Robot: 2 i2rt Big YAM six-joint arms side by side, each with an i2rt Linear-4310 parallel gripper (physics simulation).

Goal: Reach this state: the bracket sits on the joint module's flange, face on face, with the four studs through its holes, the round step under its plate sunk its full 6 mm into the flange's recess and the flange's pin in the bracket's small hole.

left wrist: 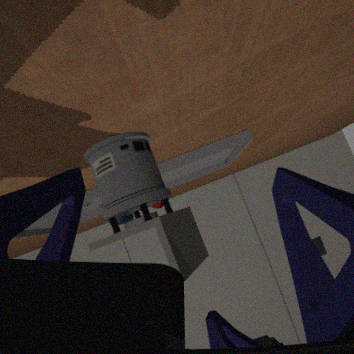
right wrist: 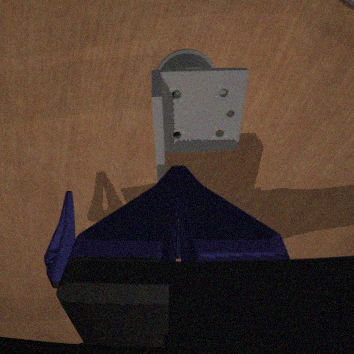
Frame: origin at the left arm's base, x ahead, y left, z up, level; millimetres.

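Seen in the pictures: left gripper, fingertip midpoint: (left wrist: 178, 178) (right wrist: 117, 189); right gripper, fingertip midpoint: (left wrist: 209, 313) (right wrist: 177, 176).
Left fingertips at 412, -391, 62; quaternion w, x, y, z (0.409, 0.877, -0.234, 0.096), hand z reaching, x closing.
A point is followed by its place in that frame, as x, y, z.
The grey joint module (left wrist: 127, 172) @(352, -458, 32) (right wrist: 186, 61) @(341, -511, 35) stands on the table, partly hidden under the bracket in the right wrist view. The grey bracket (left wrist: 185, 240) @(370, -477, 100) (right wrist: 202, 112) @(333, -484, 80) is over its flange; dark studs (left wrist: 146, 212) @(354, -460, 68) show in a clear gap between flange and plate, so the faces are apart. The studs appear to reach the plate; whether any enters a hole I cannot tell. The plate's holes show from above. My left gripper (left wrist: 178, 178) @(412, -391, 62) is open, with module and bracket beyond its fingers. My right gripper (right wrist: 177, 176) @(359, -495, 171) is shut and empty, its tips near the bracket's lower edge.
A long grey tray-like piece (left wrist: 205, 159) @(361, -734, 4) lies behind the module on the wooden table (left wrist: 200, 65) @(441, -423, 0) (right wrist: 75, 100) @(453, -463, 0). Small red and teal items show through the gap. One left gripper finger shows at the left of the right wrist view. A grey edge shows at its top right corner.
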